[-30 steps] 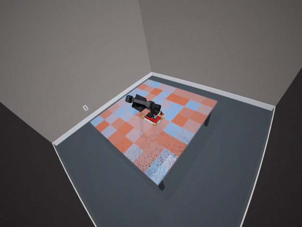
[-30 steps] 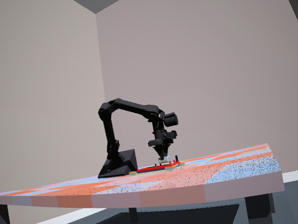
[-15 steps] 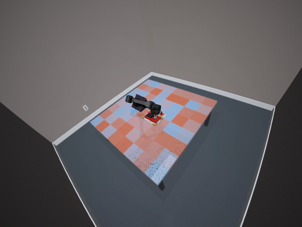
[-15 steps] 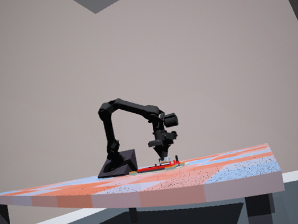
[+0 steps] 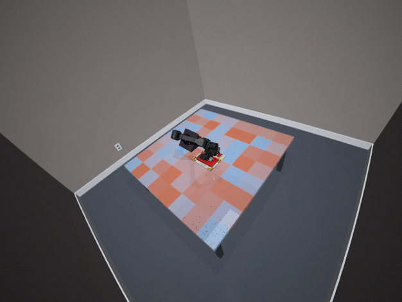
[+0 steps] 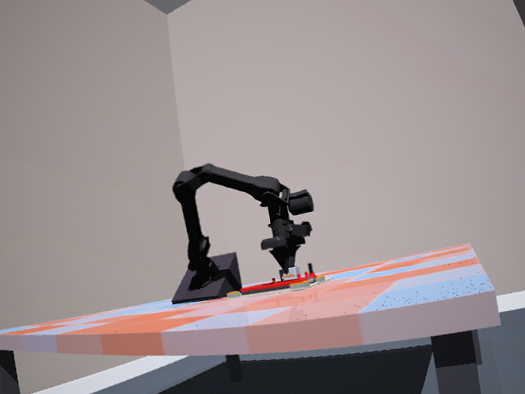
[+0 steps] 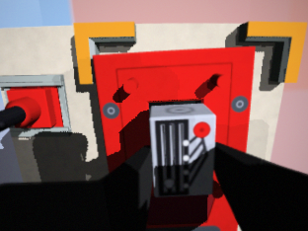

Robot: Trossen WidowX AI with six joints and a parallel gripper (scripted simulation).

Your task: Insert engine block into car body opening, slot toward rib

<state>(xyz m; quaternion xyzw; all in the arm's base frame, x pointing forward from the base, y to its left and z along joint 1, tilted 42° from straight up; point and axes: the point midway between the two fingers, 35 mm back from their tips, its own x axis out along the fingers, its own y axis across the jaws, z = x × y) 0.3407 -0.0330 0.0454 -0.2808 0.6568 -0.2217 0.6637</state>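
My gripper tip is 4 cm past the tan board, 1 cm to the right of it and 4 cm above it. Round my gripper tip: engine block (1 cm below).
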